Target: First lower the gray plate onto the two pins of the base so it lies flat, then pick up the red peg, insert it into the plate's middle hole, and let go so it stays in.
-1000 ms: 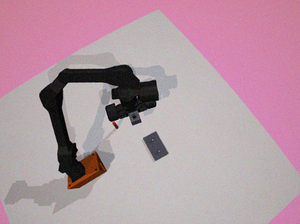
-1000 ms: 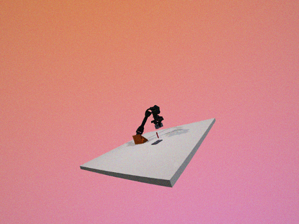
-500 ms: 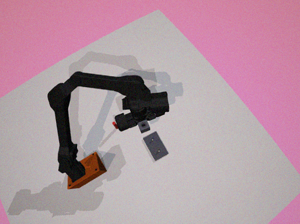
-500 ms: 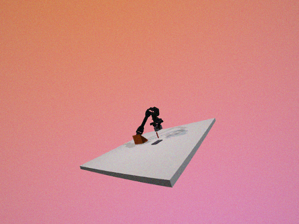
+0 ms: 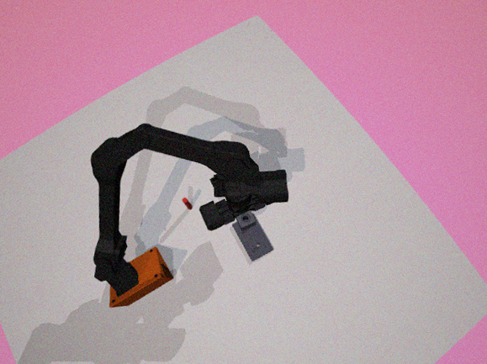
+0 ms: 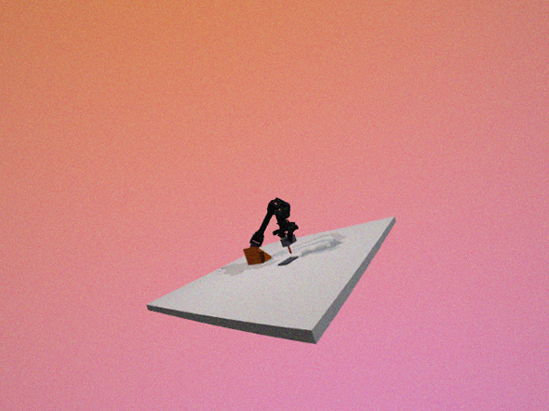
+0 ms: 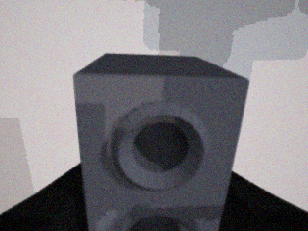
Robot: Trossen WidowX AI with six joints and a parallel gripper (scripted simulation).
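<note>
My gripper tip is 12 cm to the right of the red peg, 11 cm past it and 6 cm above it. From my gripper tip the other things lie so: gray plate: 3 cm above.
</note>
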